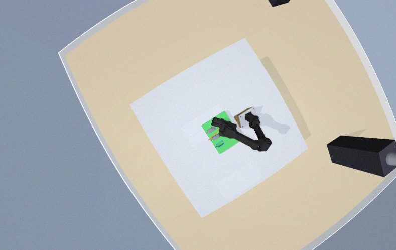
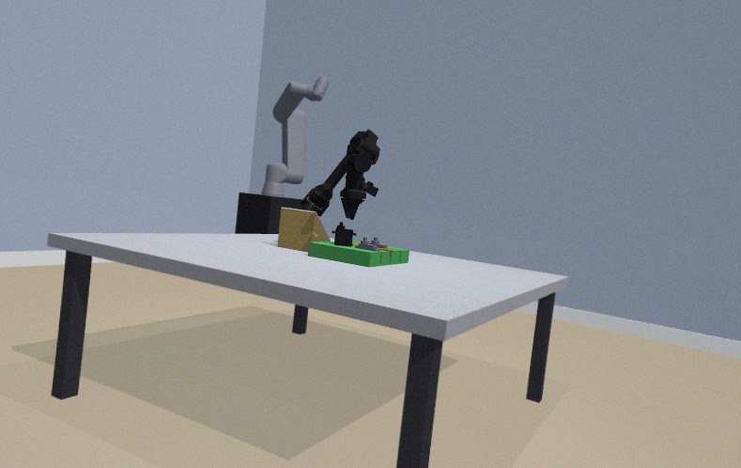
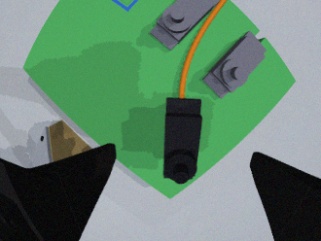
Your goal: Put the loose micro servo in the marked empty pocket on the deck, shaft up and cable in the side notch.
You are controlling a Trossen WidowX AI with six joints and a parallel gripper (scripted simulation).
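Right now my gripper tip is 3 cm past the green deck, 7 cm to the right of it and 12 cm above it.
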